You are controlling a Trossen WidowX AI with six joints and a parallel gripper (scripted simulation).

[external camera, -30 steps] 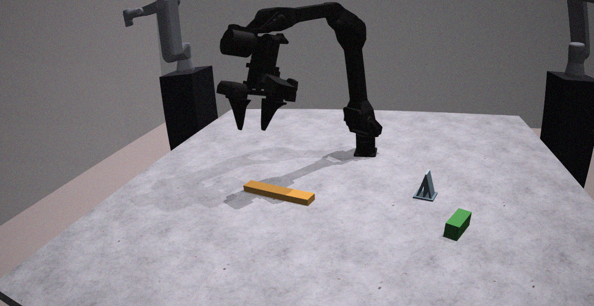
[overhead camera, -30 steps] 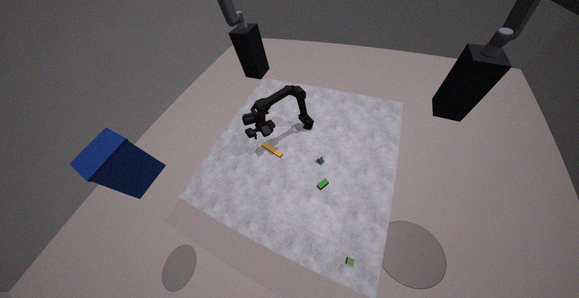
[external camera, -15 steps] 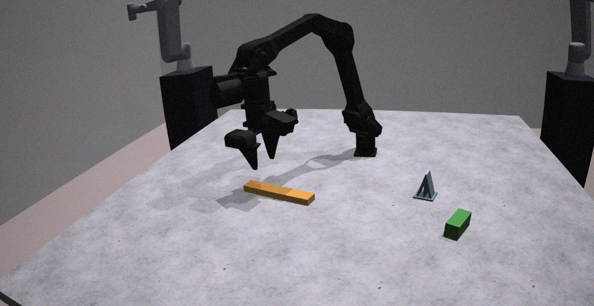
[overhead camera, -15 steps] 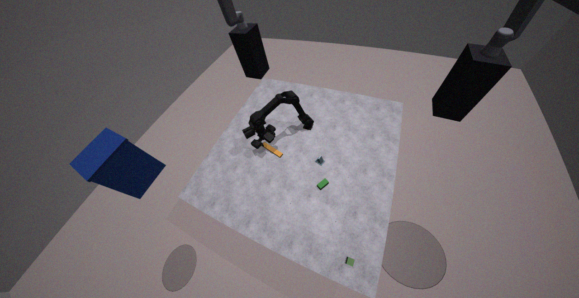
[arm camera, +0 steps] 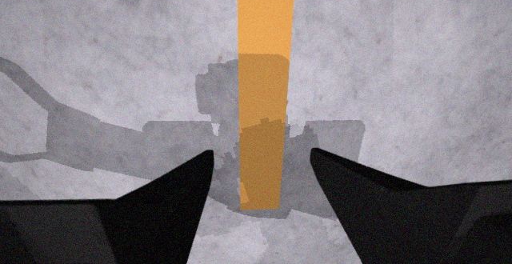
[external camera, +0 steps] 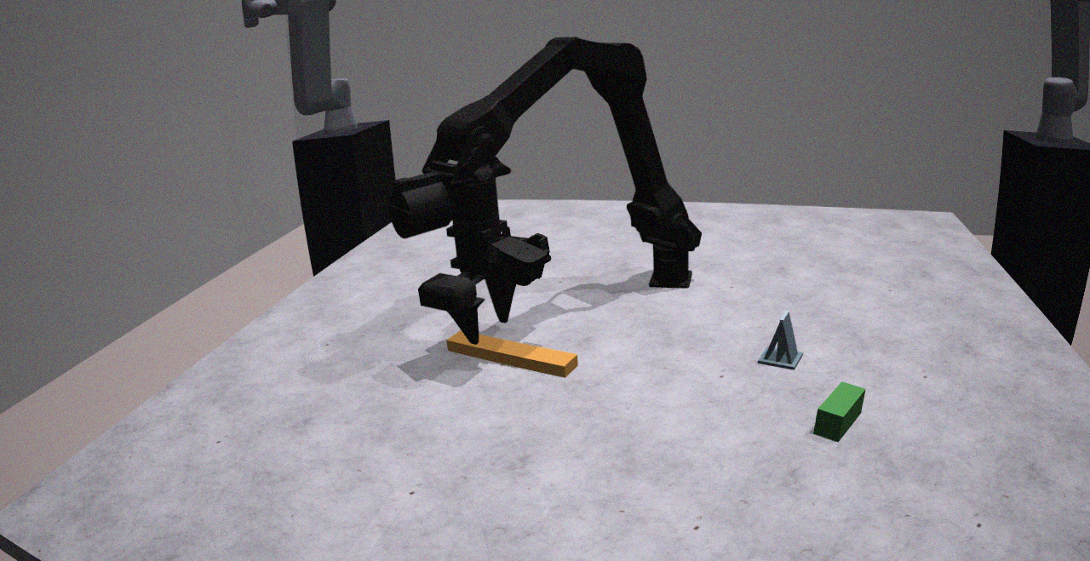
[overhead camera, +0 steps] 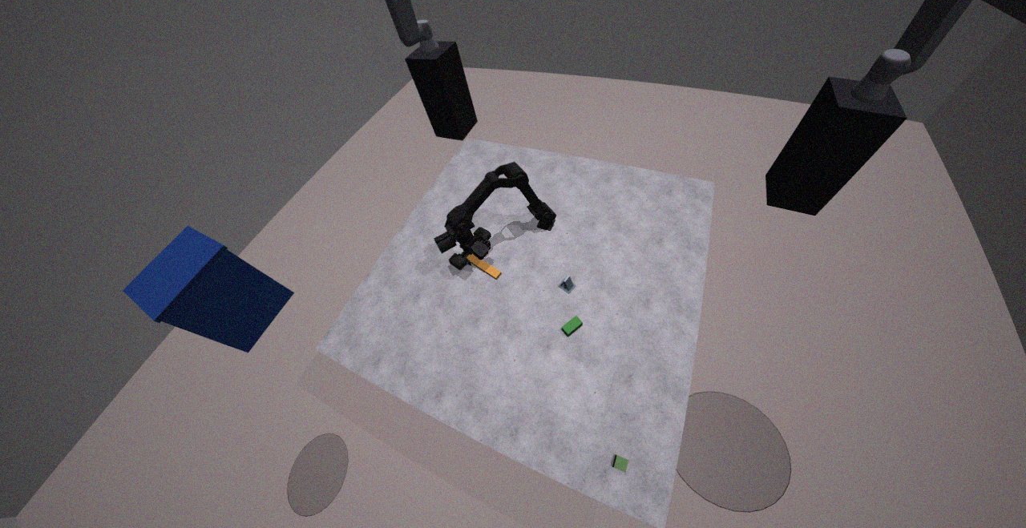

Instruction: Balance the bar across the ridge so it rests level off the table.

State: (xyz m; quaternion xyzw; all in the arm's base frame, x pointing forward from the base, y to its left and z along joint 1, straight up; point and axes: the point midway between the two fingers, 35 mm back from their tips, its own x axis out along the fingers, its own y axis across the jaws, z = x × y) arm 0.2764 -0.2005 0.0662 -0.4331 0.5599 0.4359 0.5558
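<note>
Now: gripper tip 3 cm to the right of the orange bar, 2 cm above it and 1 cm short of it. From my gripper tip the other things lie so: green block 45 cm to the left, 13 cm ahead, 2 cm below.
</note>
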